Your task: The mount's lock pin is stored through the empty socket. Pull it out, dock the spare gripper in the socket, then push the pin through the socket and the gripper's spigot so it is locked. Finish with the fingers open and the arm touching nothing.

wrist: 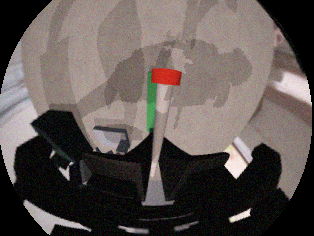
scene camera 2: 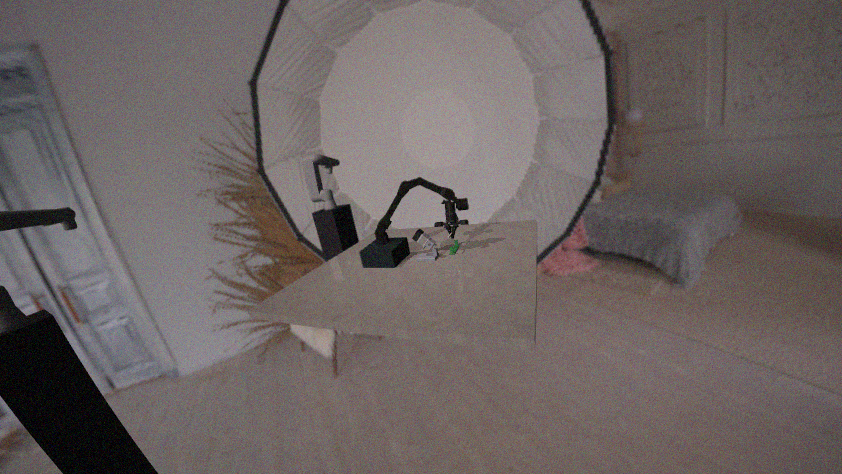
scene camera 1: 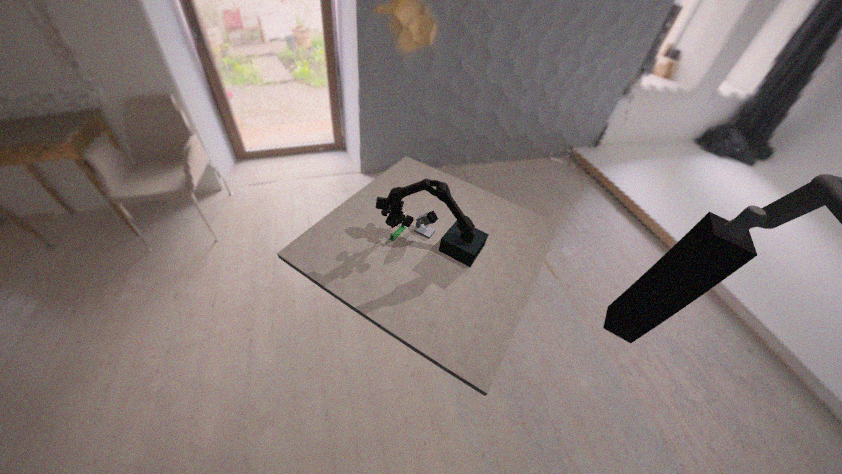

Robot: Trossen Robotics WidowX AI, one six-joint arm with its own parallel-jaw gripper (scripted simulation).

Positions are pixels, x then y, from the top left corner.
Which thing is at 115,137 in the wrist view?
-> A grey mount.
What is my gripper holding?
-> A lock pin.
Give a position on a lock pin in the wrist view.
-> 165,78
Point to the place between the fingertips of my gripper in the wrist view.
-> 155,135
